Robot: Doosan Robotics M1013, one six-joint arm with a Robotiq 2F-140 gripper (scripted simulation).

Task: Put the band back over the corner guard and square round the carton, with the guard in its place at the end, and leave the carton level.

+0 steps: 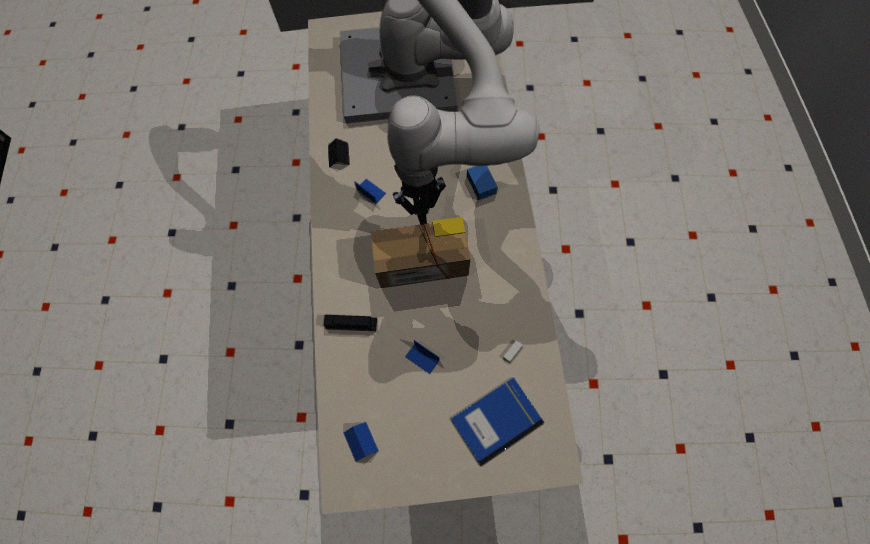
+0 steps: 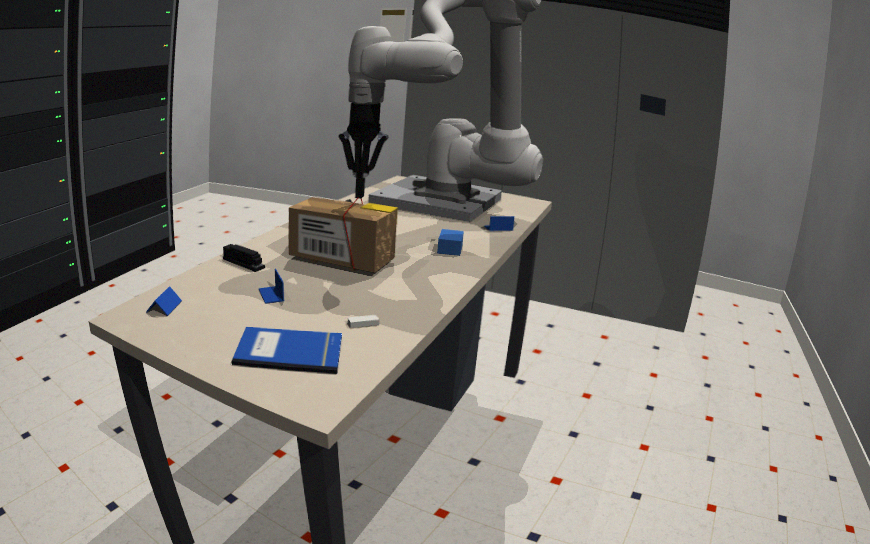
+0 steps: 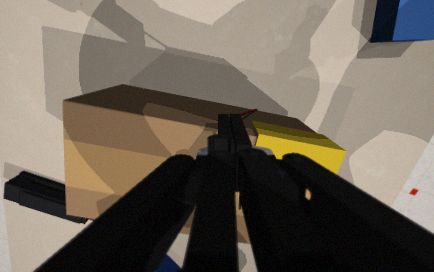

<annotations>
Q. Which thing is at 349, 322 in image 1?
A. A black bar.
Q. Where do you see a yellow corner guard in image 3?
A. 281, 140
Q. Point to a black bar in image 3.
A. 30, 192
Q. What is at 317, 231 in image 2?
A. A brown carton.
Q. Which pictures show the gripper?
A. Image 1, image 2 and image 3: all of them.
</annotations>
